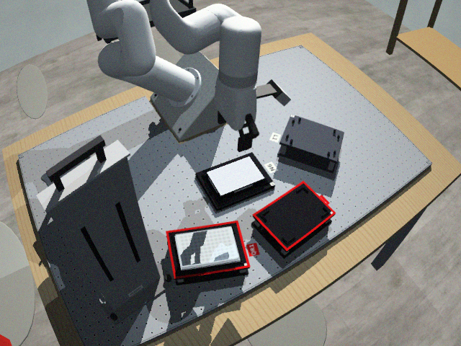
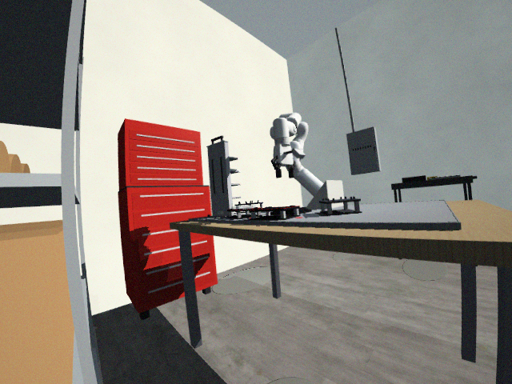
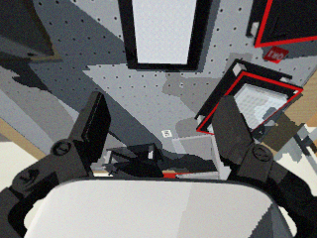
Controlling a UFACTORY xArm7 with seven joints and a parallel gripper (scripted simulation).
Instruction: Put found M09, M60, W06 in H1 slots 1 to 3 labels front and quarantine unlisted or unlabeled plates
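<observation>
My gripper is now 16 cm above the dark-framed plate and 1 cm to the right of it. Also, from my hand: deck label: 19 cm to the left, 18 cm below, 7 cm behind; then white well plate: 16 cm to the right, 15 cm ahead, 13 cm below; then black nest N6: 18 cm below, 1 cm to the left.
</observation>
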